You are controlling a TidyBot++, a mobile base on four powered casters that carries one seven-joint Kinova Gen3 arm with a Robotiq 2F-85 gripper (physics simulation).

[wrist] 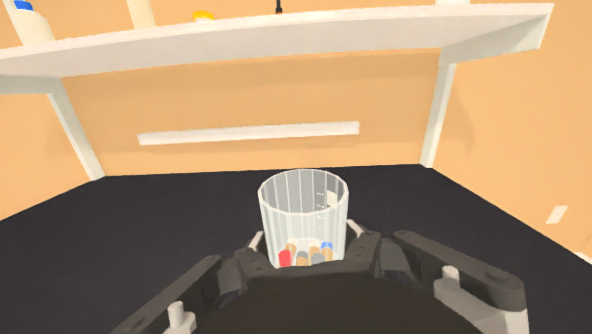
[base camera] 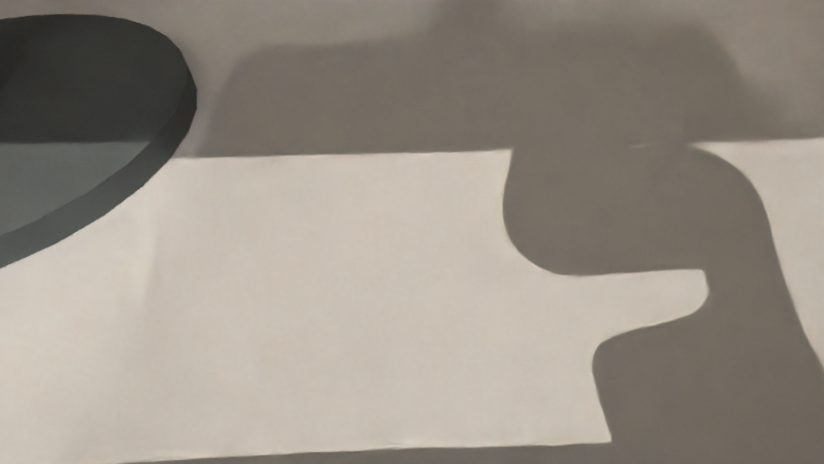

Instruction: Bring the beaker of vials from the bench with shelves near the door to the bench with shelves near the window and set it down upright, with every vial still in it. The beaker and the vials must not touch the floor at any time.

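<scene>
A clear beaker (wrist: 304,220) is upright in the middle of the wrist view, with several vials with red, blue, grey and white caps lying or standing in its bottom. My gripper (wrist: 305,236) is shut on the beaker, one finger on each side of its wall. The dark top of a bench (wrist: 165,215) spreads beneath and behind the beaker. Whether the beaker's base touches the bench is hidden by the gripper. The beaker does not show in the base camera view.
A white shelf (wrist: 280,42) crosses above the back of the bench, with a blue-capped bottle (wrist: 31,27) and a yellow-capped jar (wrist: 203,16) on it. White uprights (wrist: 75,127) (wrist: 440,115) stand at both sides. A dark round object (base camera: 86,80) is at the left of the base view.
</scene>
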